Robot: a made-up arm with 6 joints.
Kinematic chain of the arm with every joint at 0, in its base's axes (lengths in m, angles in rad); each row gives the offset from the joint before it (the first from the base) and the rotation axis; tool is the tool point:
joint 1: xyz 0 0 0.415 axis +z
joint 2: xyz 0.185 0 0 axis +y
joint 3: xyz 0 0 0.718 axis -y
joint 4: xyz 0 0 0.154 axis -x
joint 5: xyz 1.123 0 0 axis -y
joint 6: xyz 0.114 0 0 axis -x
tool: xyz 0 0 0
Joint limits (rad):
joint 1: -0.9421..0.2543
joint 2: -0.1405..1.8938
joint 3: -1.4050..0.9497
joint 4: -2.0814..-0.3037
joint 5: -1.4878..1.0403
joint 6: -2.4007..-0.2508
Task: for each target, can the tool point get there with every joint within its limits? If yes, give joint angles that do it. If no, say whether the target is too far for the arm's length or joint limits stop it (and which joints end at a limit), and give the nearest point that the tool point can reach.
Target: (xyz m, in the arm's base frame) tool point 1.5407 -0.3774 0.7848
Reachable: yes | joints -0.2410 0.2775 -0.1062 -1.1854 -0.0111 -2.0698
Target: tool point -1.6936 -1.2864 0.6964
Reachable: no: joint limits stop it (at a limit: joint 1, joint 2, joint 3) | nearest point -0.3429 -0.1387 0.2393 | short by 1.830 m
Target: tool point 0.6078 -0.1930 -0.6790
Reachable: yes | joints -0.3416 1.3997 -0.4937 -1.1239 -0.2131 -2.0294
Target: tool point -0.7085 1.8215 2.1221
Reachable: no: too far | nearest point 0.4009 0.2166 2.2164 | short by 1.953 m
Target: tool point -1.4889 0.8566 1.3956
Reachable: no: joint limits stop it (at a limit: joint 2, joint 3, joint 4) | nearest point -0.3095 0.1781 0.2797 | short by 1.760 m
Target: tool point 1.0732 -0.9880 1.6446
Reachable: yes | joints -0.7649 0.2144 0.5449 -1.0309 -0.3153 -1.9406
